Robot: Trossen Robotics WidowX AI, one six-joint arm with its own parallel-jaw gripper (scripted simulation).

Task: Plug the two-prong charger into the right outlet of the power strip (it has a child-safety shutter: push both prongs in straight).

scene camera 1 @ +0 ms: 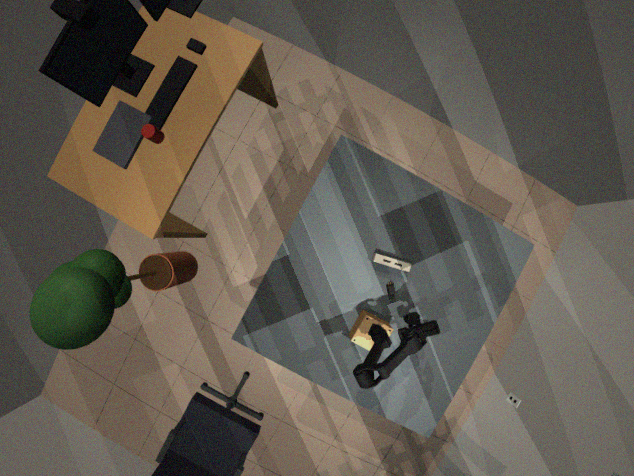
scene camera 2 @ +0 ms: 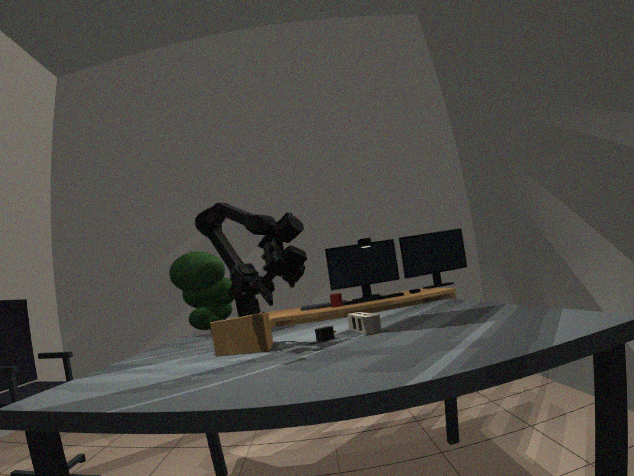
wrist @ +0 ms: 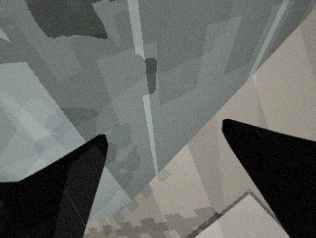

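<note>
You'd see my gripper (scene camera 2: pixel 281 296) open and holding nothing, and the wrist view has my gripper (wrist: pixel 164 132) too.
</note>
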